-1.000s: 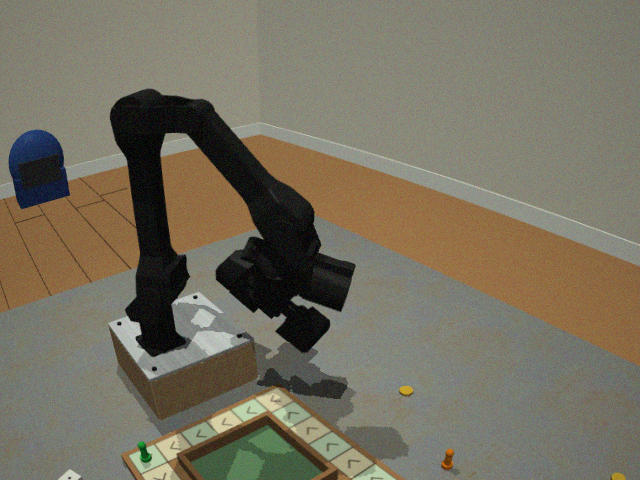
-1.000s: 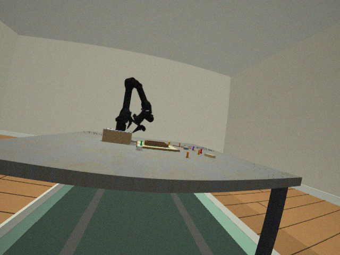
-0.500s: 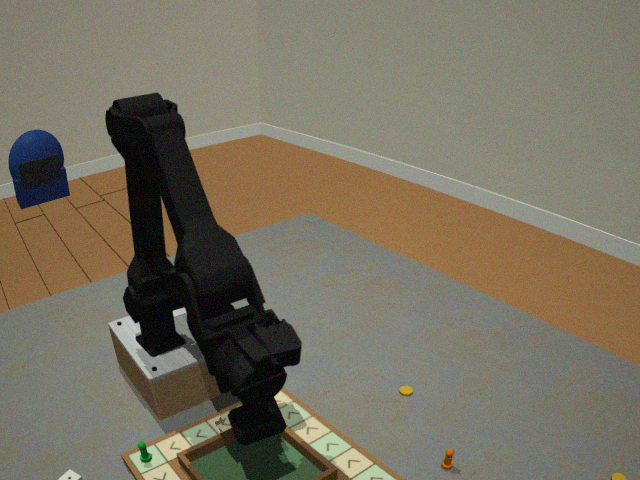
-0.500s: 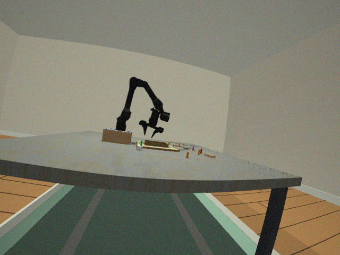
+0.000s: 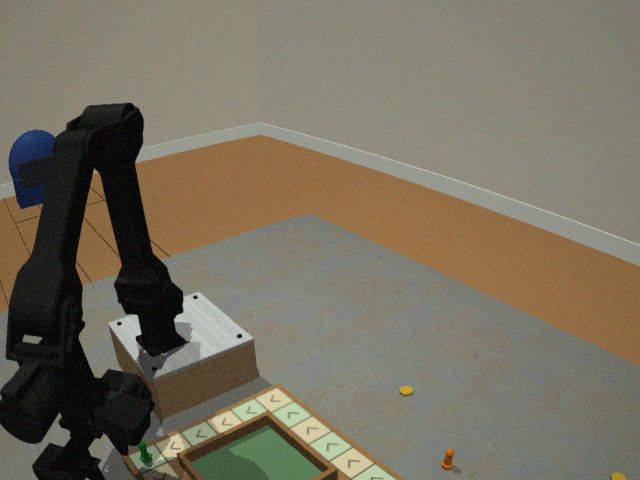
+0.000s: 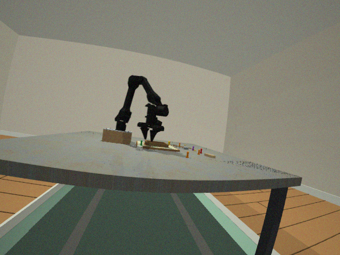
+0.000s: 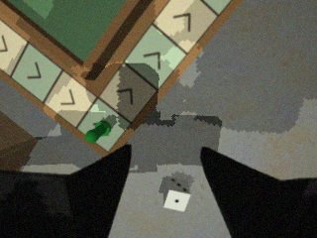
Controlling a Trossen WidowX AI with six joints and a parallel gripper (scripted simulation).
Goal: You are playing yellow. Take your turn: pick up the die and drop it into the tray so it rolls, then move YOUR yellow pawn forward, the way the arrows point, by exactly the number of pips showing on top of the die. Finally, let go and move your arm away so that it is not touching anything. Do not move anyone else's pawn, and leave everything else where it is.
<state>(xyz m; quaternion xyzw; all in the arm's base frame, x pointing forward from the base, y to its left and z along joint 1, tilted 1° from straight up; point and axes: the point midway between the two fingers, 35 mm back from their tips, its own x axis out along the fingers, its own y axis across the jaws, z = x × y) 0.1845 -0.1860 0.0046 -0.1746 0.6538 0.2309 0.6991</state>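
Now: the die 50 mm behind my gripper tip, 60 mm to the right of it and 40 mm below it. Round my gripper tip: green felt tray (80 mm ahead, 170 mm to the left, 50 mm below); green pawn (30 mm behind, 60 mm to the left, 30 mm below); yellow pawn (200 mm ahead, 230 mm to the left, 30 mm below).
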